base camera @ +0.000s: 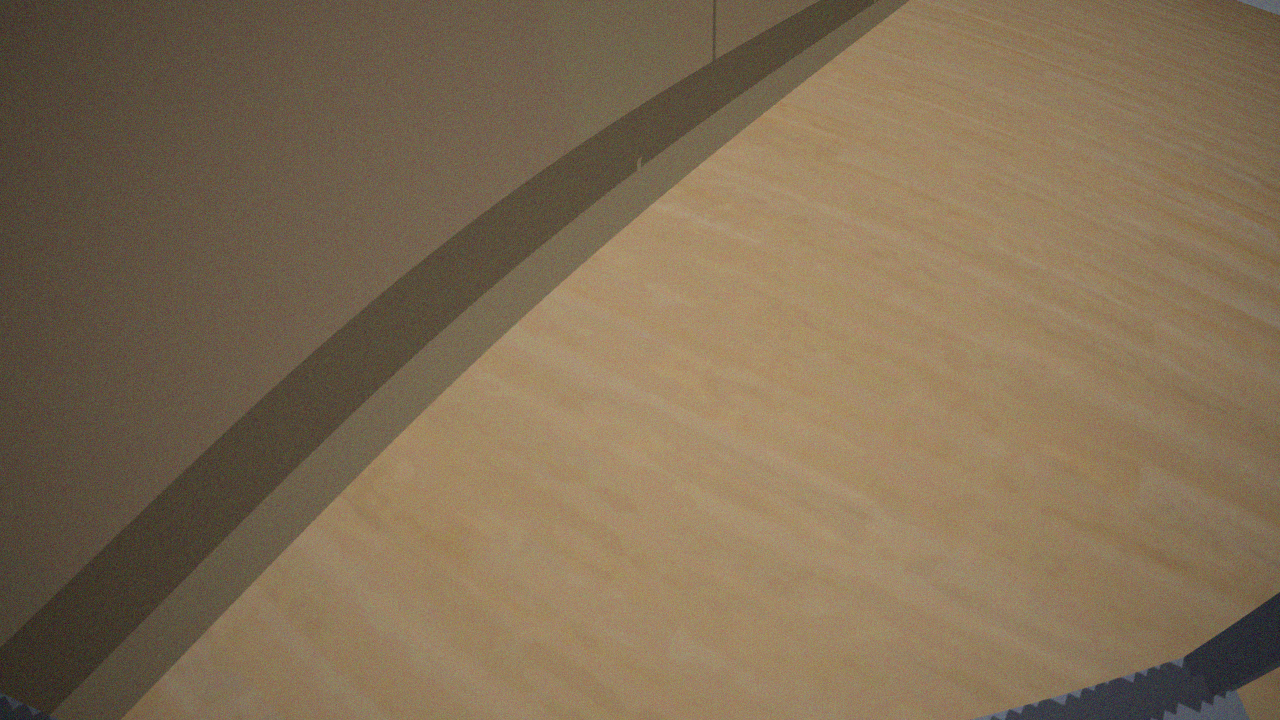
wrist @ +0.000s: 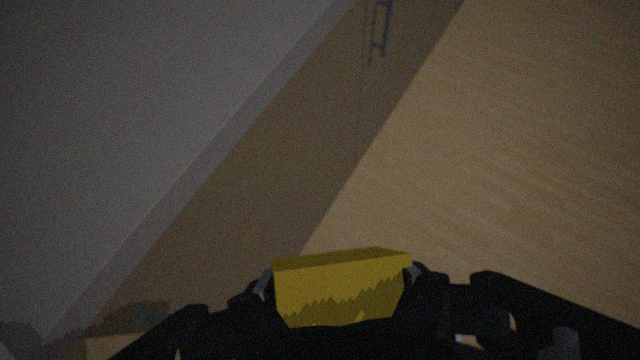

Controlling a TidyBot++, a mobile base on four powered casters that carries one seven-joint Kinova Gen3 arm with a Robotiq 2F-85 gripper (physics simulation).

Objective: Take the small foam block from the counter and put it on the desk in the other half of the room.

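Frame: origin at the arm's base, x right, y ahead, z up, level; metres.
Seen in the pictures: gripper, fingertip midpoint: [wrist: 336,279].
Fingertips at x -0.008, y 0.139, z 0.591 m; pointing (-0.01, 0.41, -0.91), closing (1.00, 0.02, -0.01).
Observation:
Pixels of each thing's top centre, then the offset from my fingertips to it. "spot": a spot on its surface instead. Level surfaces: height alone.
- small foam block, surface spot: [wrist: 341,290] spot: dy -0.008, dx +0.002, dz +0.035 m
- blue-grey handle, surface spot: [wrist: 387,30] spot: dy +0.461, dx +0.141, dz -0.248 m
- Wooden floor, its level: dz -0.988 m
The small foam block [wrist: 341,290] is yellow and shows at the bottom middle of the wrist view, held between the two black fingers. My gripper [wrist: 336,279] is shut on it, with one fingertip on its left side and one on its right side. In the wrist view the block is seen against the wooden floor and the brown front of a cabinet. The gripper and the block do not show in the base camera view. I cannot tell whether the grey top in the wrist view is the counter or the desk.
A brown cabinet [base camera: 268,179] [wrist: 280,165] with a dark recessed base runs diagonally along the left. Its grey top [wrist: 125,90] fills the upper left of the wrist view. A blue-grey handle [wrist: 387,30] is on its front. Wooden floor [base camera: 760,402] [wrist: 500,150] lies to the right.

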